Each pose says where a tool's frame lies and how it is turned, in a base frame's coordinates. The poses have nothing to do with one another.
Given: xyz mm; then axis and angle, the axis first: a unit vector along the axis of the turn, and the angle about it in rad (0 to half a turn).
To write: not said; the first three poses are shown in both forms.
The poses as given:
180 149 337 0.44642 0.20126 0.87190 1.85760
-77 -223 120 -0.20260 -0.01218 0.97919 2.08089
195 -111 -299 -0.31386 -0.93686 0.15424 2.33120
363 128 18 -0.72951 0.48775 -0.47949 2.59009
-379 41 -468 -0.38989 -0.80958 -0.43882 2.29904
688 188 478 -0.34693 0.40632 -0.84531 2.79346
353 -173 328 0.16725 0.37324 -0.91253 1.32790
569 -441 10 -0.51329 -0.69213 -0.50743 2.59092
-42 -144 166 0.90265 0.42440 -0.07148 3.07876
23 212 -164 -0.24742 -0.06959 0.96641 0.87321
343 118 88 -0.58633 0.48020 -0.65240 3.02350
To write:
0.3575 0.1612 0.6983 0.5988 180 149 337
-0.1748 -0.0105 0.8447 0.5058 -77 -223 120
-0.2884 -0.8610 0.1418 0.3942 195 -111 -299
-0.7020 0.4693 -0.4614 0.2723 363 128 18
-0.3558 -0.7388 -0.4005 0.4089 -379 41 -468
-0.3417 0.4002 -0.8325 0.1732 688 188 478
0.1031 0.2300 -0.5623 0.7876 353 -173 328
-0.4940 -0.6661 -0.4883 0.2719 569 -441 10
0.9022 0.4242 -0.0714 0.0314 -42 -144 166
-0.1046 -0.0294 0.4087 0.9062 23 212 -164
-0.5853 0.4794 -0.6513 0.0590 343 118 88

